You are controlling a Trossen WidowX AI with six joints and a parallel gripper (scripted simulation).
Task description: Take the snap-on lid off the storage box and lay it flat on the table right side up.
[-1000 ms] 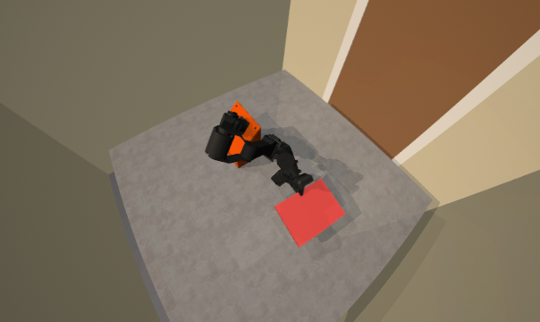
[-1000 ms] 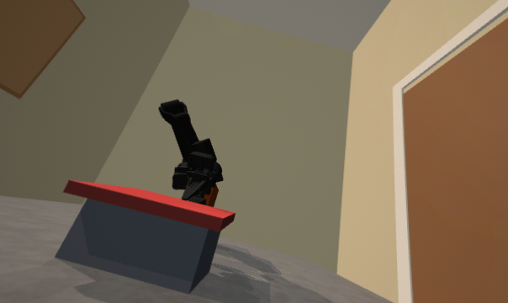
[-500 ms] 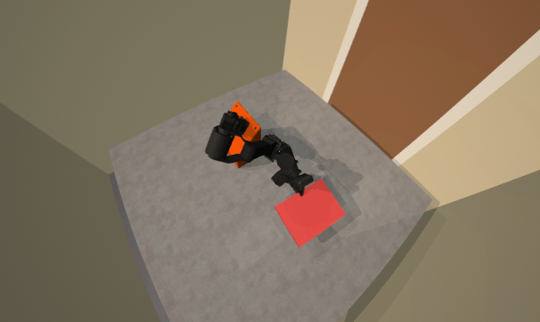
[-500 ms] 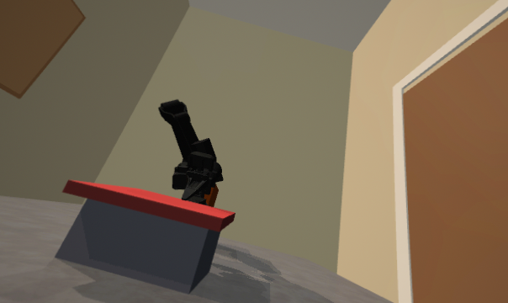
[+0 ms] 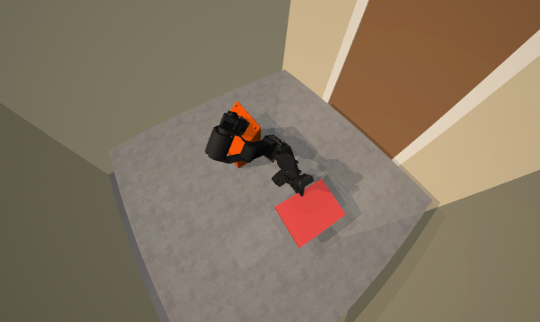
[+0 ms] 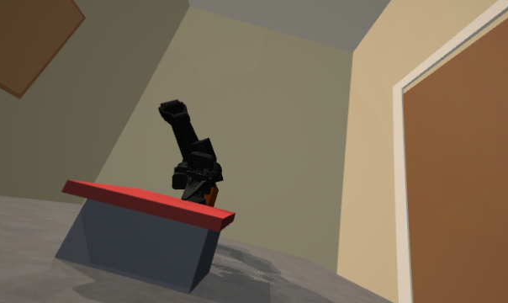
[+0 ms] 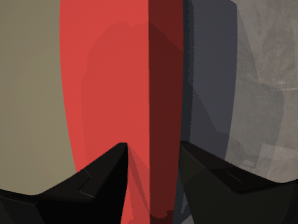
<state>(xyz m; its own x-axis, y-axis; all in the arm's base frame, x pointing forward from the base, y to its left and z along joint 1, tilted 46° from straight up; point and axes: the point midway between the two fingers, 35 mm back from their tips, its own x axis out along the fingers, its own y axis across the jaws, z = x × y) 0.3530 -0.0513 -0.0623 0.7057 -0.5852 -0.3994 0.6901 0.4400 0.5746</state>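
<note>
The red lid is 8 cm ahead of my gripper tip and 1 cm to the right of it. Round my gripper tip: grey storage box: 7 cm ahead, 6 cm below, 1 cm to the right.
</note>
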